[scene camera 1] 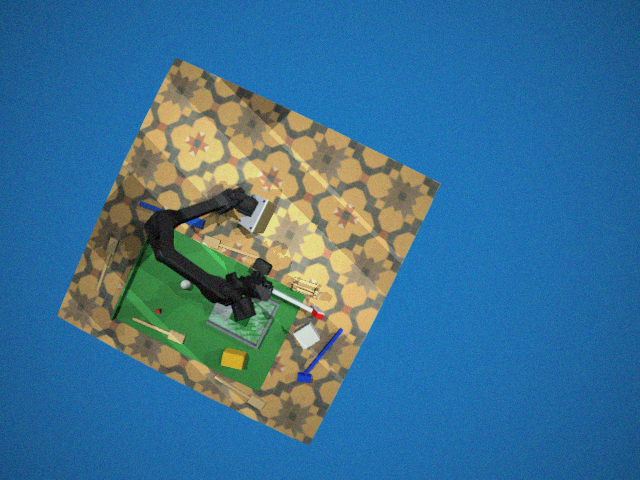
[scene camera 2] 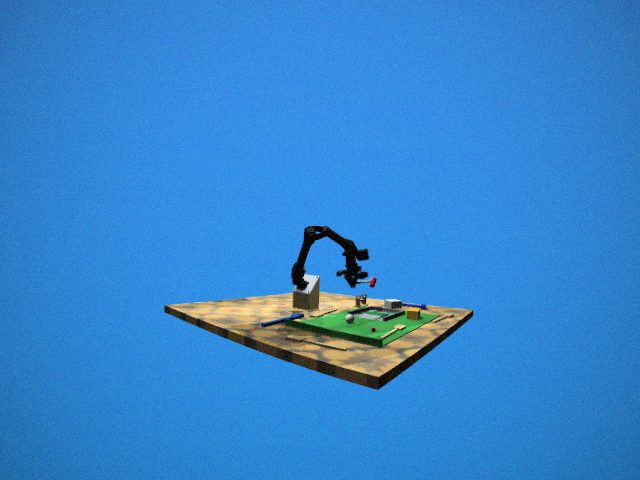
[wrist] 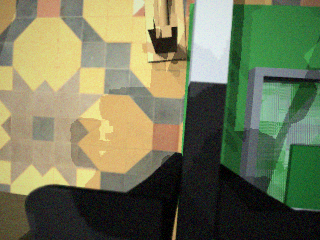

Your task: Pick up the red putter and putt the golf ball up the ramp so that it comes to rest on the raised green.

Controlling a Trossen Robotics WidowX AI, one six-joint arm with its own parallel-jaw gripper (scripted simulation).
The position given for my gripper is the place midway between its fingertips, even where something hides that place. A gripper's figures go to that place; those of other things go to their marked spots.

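Labels:
Green mat (scene camera 1: 155, 286) at 1.38 m from the lens; my gripper (scene camera 1: 263, 283) at 1.06 m from the lens. My gripper is nearer to the lens than the green mat.

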